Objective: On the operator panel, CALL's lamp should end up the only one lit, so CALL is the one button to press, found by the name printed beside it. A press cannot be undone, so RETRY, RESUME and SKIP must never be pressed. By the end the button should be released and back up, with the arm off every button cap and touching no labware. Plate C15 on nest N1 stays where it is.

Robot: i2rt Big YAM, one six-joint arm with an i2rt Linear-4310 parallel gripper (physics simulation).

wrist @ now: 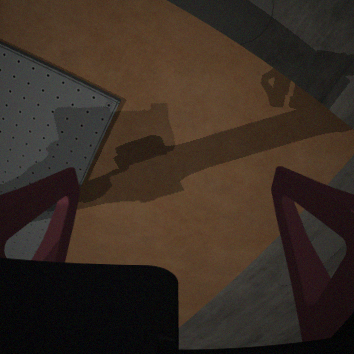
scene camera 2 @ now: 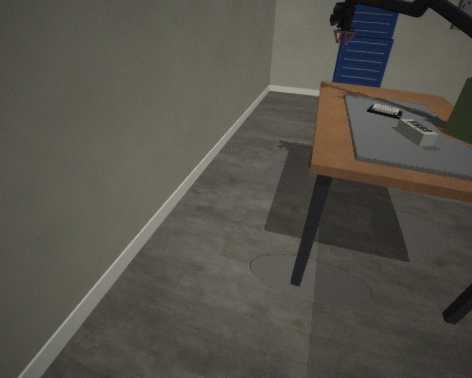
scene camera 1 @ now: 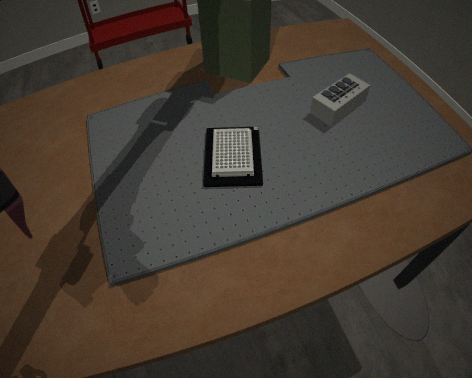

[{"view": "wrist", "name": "my gripper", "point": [174, 177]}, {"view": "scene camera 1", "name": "plate C15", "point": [232, 148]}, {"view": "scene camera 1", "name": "black nest N1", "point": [257, 180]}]
